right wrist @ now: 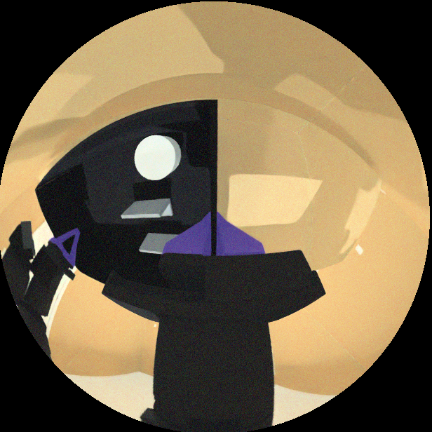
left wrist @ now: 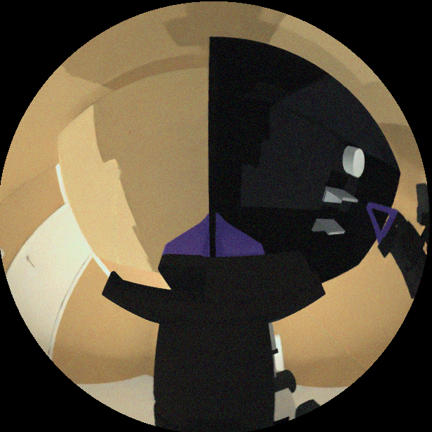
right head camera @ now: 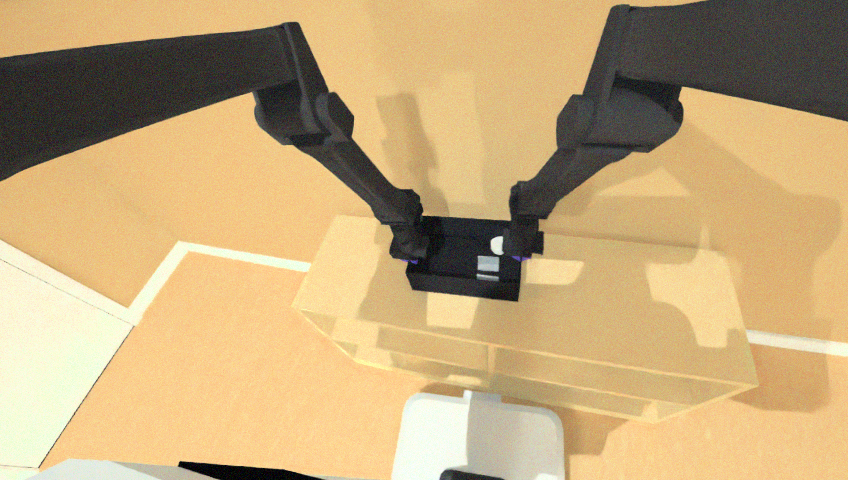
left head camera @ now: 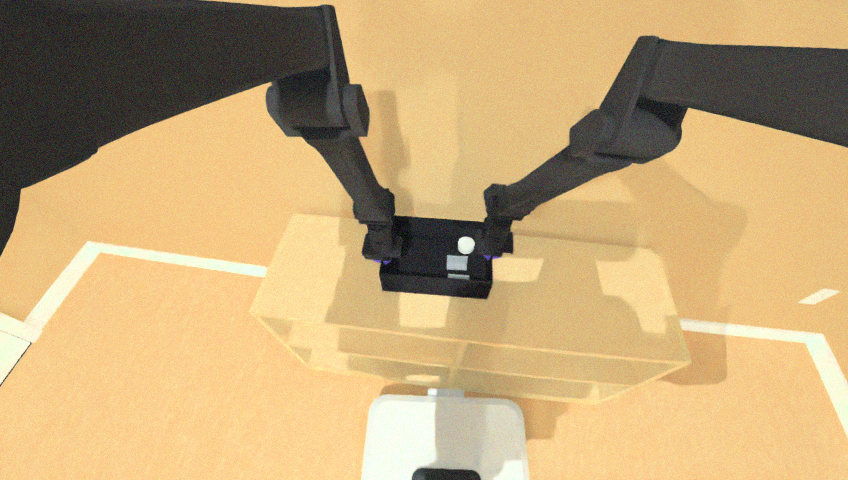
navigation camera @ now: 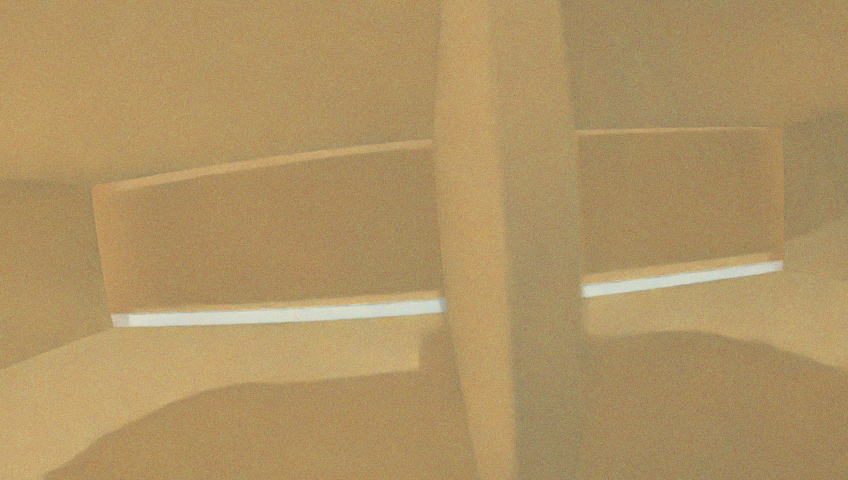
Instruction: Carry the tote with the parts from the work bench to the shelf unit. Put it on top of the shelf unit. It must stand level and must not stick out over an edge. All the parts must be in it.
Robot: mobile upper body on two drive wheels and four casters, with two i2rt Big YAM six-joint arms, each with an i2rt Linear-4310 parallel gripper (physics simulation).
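Frame: origin at the left arm's base, x ahead, y left, z up, level; metres.
Seen in the pictures: left gripper, fingertip midpoint: [right head camera: 415, 262] [left head camera: 385, 262]; right gripper, fingertip midpoint: [right head camera: 520, 259] [left head camera: 488, 258].
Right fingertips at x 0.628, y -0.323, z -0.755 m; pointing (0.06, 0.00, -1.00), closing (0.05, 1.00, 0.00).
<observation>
Offsets run from my right fingertips to a thing's top centre. "pt": to the spot under its first point.
The black tote @(0.001 m back, 0.149 m left, 0.055 m up) [left head camera: 436, 259] is over the top of the tan shelf unit [left head camera: 479, 305], close to its far edge; I cannot tell whether it rests on the top or hangs just above it. Inside lie a white cylinder @(0.065 m ahead, 0.060 m left, 0.018 m down) [left head camera: 466, 245] and two grey blocks @(0.005 m back, 0.090 m left, 0.002 m down) [left head camera: 457, 263]. My left gripper [left head camera: 384, 261] straddles the tote's left wall and is shut on it; the left wrist view [left wrist: 212, 241] shows the wall edge between the purple fingertips. My right gripper [left head camera: 490, 257] is shut on the right wall in the same way, as the right wrist view [right wrist: 212, 241] shows. The parts also show in the right wrist view [right wrist: 156, 157].
The shelf unit has open compartments below its top [left head camera: 470, 367]. My white base [left head camera: 445, 438] stands right in front of it. A pale floor line [left head camera: 224, 267] runs at the left. The navigation camera sees shelf boards and an upright @(pt 0.189 m back, 0.076 m left, 0.442 m down) [navigation camera: 474, 238] close up.
</observation>
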